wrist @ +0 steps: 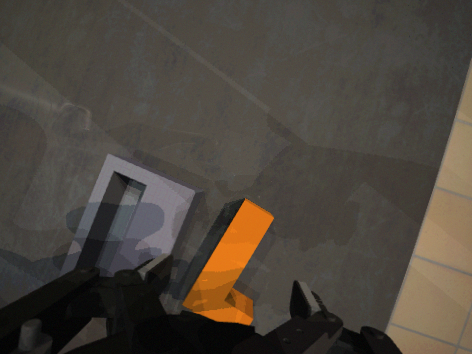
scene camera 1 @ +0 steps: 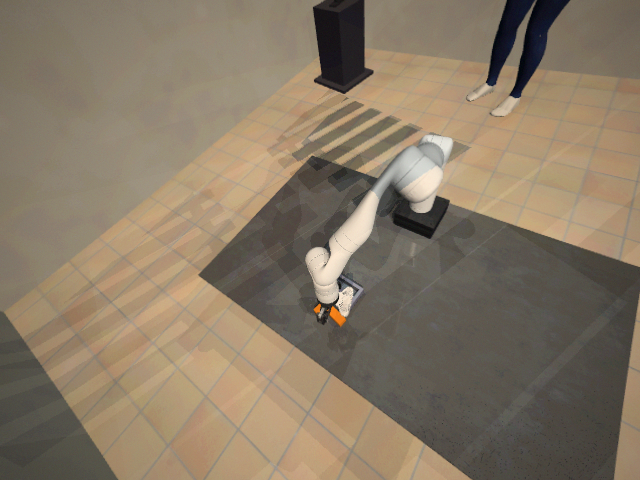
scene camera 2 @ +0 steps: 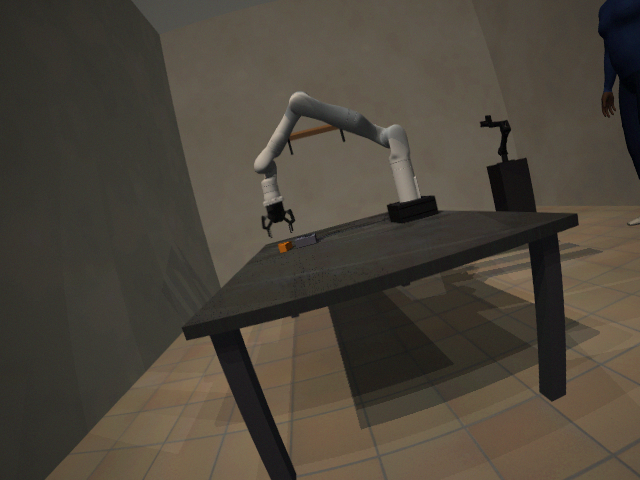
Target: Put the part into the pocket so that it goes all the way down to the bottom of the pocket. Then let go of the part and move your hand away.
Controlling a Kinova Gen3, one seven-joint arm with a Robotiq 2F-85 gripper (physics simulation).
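Pixels of known places: gripper, between the fingertips: [wrist: 230,281] [scene camera 1: 330,308] [scene camera 2: 281,235]; arm's base, origin of its link: [scene camera 1: 420,204] [scene camera 2: 409,200].
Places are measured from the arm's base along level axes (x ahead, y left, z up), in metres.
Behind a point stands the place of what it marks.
The orange L-shaped part [scene camera 1: 338,316] {x 0.579, y 0.065, z -0.049 m} [scene camera 2: 284,246] {x 0.572, y 0.087, z -0.056 m} [wrist: 232,245] {x 0.578, y 0.048, z -0.049 m} lies flat on the table, outside the pocket, beside the grey-lilac block [scene camera 1: 357,290] {x 0.453, y 0.044, z -0.062 m} [scene camera 2: 307,240] {x 0.472, y 0.067, z -0.057 m} [wrist: 167,205] {x 0.511, y 0.050, z -0.043 m}. The pocket [wrist: 102,225] {x 0.458, y -0.005, z -0.059 m} in the block's top is empty where it shows; its lower end is hidden behind the gripper in the wrist view. My gripper [scene camera 1: 322,316] {x 0.586, y 0.037, z -0.010 m} [scene camera 2: 280,234] {x 0.586, y 0.037, z -0.010 m} [wrist: 230,281] {x 0.586, y 0.037, z -0.010 m} is open and empty, a little above the part. In the wrist view the left finger overlaps the block's near edge, the right finger is right of the part, and the part's short leg is partly covered by the gripper.
The dark table [scene camera 1: 465,330] {x 0.311, y 0.404, z -0.079 m} [scene camera 2: 361,253] {x 0.243, y 0.529, z -0.079 m} [wrist: 325,75] {x 0.577, y 0.240, z -0.079 m} carries the arm's black base [scene camera 1: 421,217] {x 0.054, y 0.042, z -0.001 m} [scene camera 2: 412,208] {x 0.013, y 0.099, z -0.030 m} at its far end. The table's edge runs along the right side of the wrist view. A black pedestal [scene camera 1: 341,46] [scene camera 2: 511,183] and a standing person [scene camera 1: 532,46] [scene camera 2: 622,62] are beyond the table.
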